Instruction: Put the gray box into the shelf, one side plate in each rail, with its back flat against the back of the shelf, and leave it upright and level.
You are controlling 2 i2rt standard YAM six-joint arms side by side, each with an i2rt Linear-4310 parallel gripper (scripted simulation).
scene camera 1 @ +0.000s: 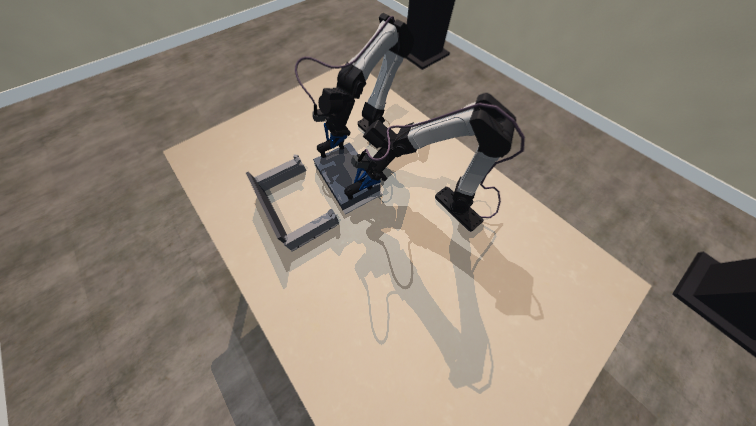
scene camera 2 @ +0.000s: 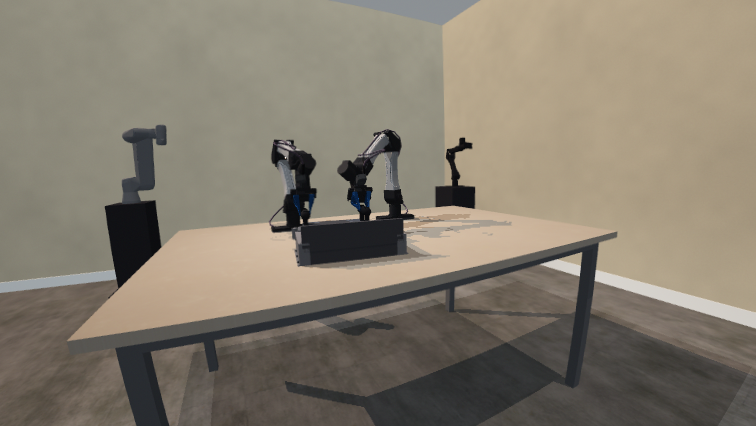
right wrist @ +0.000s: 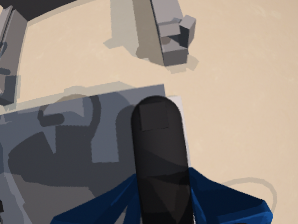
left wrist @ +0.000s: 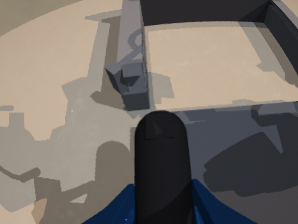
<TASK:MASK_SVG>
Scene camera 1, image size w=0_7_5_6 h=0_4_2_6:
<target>gray box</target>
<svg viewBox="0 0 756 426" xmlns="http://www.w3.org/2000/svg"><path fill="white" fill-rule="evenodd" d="M317 145L317 151L321 156L313 159L314 164L345 214L383 195L380 191L380 183L369 186L362 191L359 190L366 176L354 183L357 168L352 165L351 159L353 155L358 153L351 143L343 145L344 141L336 146L339 146L339 148L326 154L326 151L332 149L330 140Z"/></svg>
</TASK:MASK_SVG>
